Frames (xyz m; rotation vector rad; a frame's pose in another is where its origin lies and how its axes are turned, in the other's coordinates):
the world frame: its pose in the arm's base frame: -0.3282 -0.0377 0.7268 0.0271 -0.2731 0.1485
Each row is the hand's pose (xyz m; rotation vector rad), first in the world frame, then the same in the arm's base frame.
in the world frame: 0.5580 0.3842 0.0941 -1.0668 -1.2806 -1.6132
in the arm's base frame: 0.1204 0.4172 0.9709 -0.7332 -1.4740 -1.6977
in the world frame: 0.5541 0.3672 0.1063 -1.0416 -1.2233 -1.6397
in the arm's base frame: 0.1160 0.3993 0.9815 -0.7072 -1.4152 -1.7153
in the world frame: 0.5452 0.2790 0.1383 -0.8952 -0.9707 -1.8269
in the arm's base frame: 0.1122 0.3093 1.0093 -0.5494 -1.1457 -1.8596
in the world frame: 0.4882 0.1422 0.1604 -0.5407 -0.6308 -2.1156
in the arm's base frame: 0.0725 0.1649 1.0143 -0.1834 -0.7688 -2.0694
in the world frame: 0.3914 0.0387 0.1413 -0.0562 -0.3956 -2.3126
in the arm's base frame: 0.0010 0.0497 0.9690 0.2958 -0.4882 -2.1822
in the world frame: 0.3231 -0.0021 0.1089 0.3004 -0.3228 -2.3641
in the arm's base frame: -0.0493 0.0011 0.9191 0.6410 -0.3828 -2.1837
